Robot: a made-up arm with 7 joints.
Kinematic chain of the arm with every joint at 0, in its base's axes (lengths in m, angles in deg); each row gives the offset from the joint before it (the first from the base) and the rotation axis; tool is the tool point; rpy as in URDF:
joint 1: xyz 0 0 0.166 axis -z
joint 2: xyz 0 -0.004 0.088 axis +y
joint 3: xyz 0 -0.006 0.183 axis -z
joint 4: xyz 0 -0.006 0.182 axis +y
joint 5: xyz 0 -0.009 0.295 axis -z
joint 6: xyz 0 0 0.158 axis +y
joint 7: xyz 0 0 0.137 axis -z
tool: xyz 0 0 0 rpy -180 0 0
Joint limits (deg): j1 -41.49..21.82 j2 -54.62..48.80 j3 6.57..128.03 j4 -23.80..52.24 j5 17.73..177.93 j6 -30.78..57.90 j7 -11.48..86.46
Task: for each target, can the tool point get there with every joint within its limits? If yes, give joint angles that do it. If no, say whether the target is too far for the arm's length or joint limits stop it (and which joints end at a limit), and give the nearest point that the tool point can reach.
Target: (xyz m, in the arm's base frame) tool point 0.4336 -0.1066 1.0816
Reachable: yes | joints -9.95 21.34 70.97 19.85 69.71 -15.67 50.64
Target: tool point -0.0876 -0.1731 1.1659
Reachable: yes | joints 1.21 -3.63 66.75 13.84 85.78 32.79 64.98
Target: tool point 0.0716 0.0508 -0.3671
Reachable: no: joint limits stop it (at a limit: joint 1, joint 2, joint 3, joint 4, joint 5, joint 6) | nearest point 0.6484 0.4195 0.2920 | short by 0.950 m
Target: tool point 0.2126 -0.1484 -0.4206
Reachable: no: joint limits stop it (at a limit: joint 1, joint 2, joint 3, joint 4, joint 5, joint 6) | nearest point 0.6661 -0.3909 0.2920 | short by 0.879 m
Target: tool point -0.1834 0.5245 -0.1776
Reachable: no: joint limits stop it (at a limit: joint 1, joint 2, joint 4, joint 5, joint 6) | nearest point -0.6733 0.4668 0.5099 | short by 0.846 m
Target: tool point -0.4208 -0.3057 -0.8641
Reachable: no: too far | nearest point -0.6316 -0.4589 0.3175 | short by 1.210 m
